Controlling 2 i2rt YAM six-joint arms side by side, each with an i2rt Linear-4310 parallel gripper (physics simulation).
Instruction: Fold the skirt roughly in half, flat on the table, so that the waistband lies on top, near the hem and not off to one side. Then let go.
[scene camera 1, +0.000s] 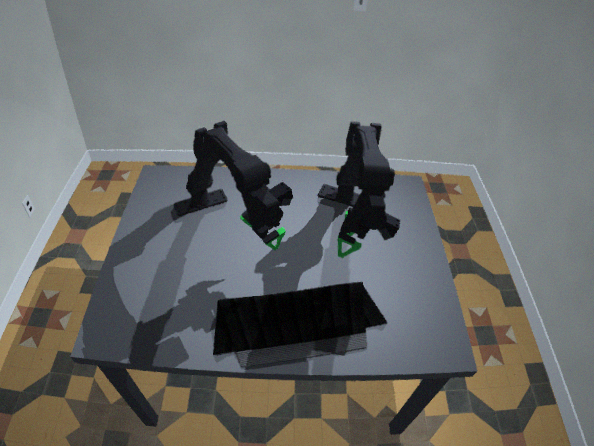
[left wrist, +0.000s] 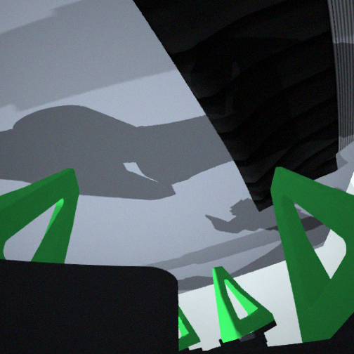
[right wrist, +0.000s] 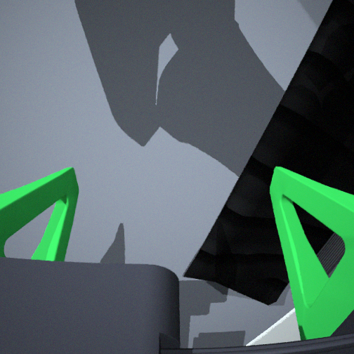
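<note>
The black skirt (scene camera 1: 300, 317) (left wrist: 260, 100) (right wrist: 310, 150) lies low on the table as a wide, slightly slanted panel, flared at its far-right side. Its grey striped waistband (scene camera 1: 305, 349) (left wrist: 345, 75) shows as a strip along the panel's near edge, reaching past the black cloth toward the table's front and ending short of both lower corners. My left gripper (scene camera 1: 345, 237) (left wrist: 174, 178) is open and empty, above the table behind the skirt's right part. My right gripper (scene camera 1: 260, 234) (left wrist: 188, 281) (right wrist: 173, 178) is open and empty, behind its left part. Neither touches the cloth.
The dark grey table (scene camera 1: 415, 300) bears both arm bases at its back. Its front edge runs close to the waistband. Arm shadows cross the table left of and behind the skirt. The two grippers stand apart, side by side. A tiled floor surrounds the table.
</note>
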